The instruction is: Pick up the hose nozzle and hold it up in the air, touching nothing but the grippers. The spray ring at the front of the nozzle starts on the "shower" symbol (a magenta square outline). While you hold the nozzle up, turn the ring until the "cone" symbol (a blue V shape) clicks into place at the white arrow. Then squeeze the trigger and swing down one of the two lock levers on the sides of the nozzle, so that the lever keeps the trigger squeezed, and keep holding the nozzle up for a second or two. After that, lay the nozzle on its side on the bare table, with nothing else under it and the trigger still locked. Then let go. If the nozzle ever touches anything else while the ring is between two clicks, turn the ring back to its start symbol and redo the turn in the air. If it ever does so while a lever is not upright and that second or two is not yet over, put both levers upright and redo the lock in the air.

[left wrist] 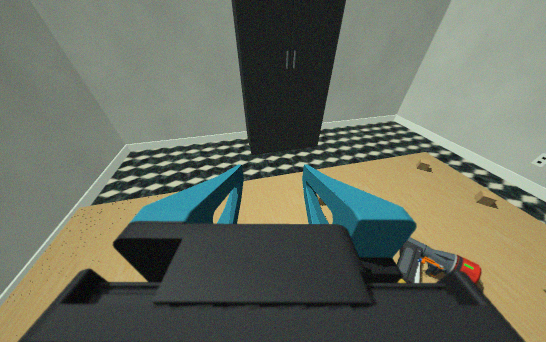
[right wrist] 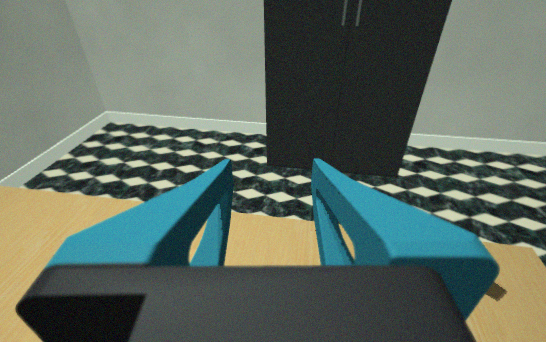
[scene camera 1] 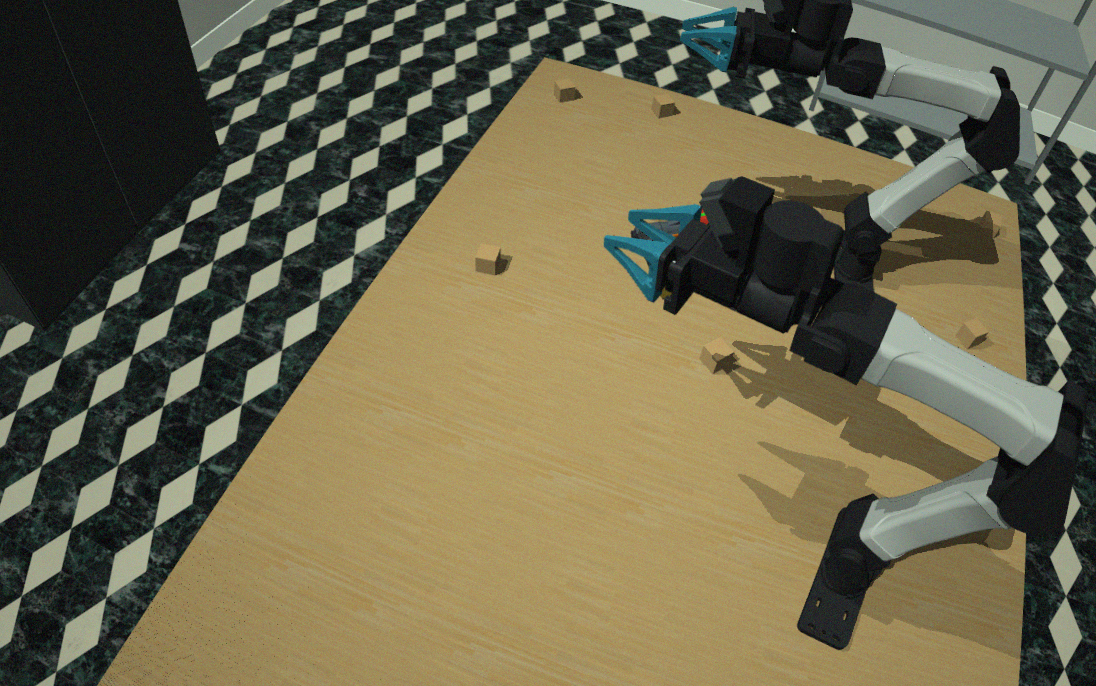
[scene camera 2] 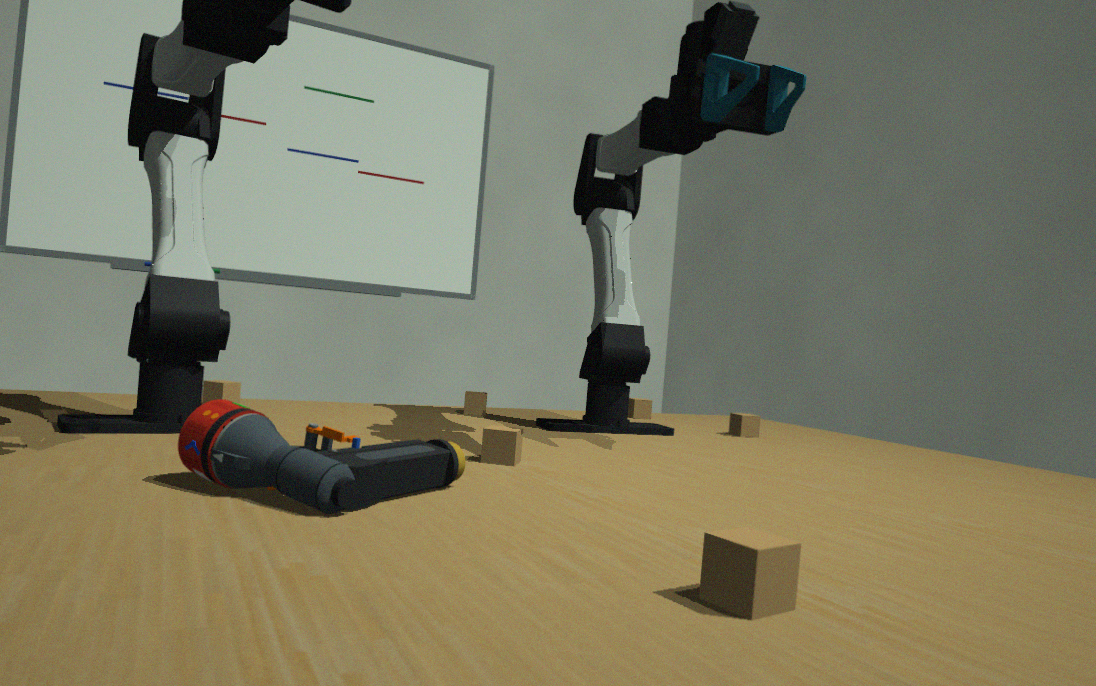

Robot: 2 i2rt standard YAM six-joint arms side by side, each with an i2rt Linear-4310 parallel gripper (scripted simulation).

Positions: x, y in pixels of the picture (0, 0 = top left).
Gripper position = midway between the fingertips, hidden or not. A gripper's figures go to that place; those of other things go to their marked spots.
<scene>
My left gripper point(scene camera 2: 781, 78): 79 cm from the lens. A cube point(scene camera 2: 754, 574) is 39 cm from the lens. A cube point(scene camera 2: 501, 445) is 75 cm from the lens.
</scene>
